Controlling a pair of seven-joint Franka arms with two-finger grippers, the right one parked.
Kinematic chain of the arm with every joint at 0, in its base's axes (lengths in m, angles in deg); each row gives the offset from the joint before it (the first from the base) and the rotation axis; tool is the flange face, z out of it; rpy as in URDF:
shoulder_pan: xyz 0 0 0.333 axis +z
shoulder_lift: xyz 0 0 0 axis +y
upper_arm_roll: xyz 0 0 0.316 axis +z
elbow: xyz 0.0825 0 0 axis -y
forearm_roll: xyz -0.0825 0 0.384 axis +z
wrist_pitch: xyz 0 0 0 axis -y
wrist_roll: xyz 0.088 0 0 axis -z
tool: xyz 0 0 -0.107 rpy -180 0 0
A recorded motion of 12 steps. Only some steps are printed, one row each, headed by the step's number.
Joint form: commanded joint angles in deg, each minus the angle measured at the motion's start. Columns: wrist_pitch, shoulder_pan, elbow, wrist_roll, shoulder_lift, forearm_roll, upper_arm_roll.
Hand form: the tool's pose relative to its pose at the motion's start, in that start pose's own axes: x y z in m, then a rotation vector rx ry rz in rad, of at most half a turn. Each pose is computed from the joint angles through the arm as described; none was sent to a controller.
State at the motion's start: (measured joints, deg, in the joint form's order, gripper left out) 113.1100 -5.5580 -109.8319 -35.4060 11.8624 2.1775 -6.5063
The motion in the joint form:
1: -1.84 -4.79 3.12 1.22 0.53 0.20 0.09
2: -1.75 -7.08 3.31 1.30 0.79 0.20 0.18
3: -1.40 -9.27 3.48 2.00 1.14 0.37 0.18
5: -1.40 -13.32 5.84 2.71 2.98 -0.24 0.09
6: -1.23 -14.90 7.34 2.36 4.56 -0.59 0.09
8: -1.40 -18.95 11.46 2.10 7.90 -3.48 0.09
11: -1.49 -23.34 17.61 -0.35 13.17 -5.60 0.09
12: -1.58 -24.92 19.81 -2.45 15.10 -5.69 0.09
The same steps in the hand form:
1: -0.0223 0.0426 -0.0180 0.0042 0.0199 0.1021
2: -0.0359 0.0611 -0.0171 0.0081 0.0235 0.1415
3: -0.0495 0.0793 -0.0153 0.0122 0.0304 0.1927
5: -0.0724 0.1183 -0.0155 0.0037 0.0349 0.2723
6: -0.0792 0.1358 -0.0115 -0.0012 0.0327 0.2909
8: -0.1029 0.1800 -0.0088 -0.0401 0.0093 0.3372
11: -0.1271 0.2317 0.0000 -0.0722 -0.0100 0.3549
12: -0.1366 0.2493 0.0045 -0.0742 -0.0119 0.3439

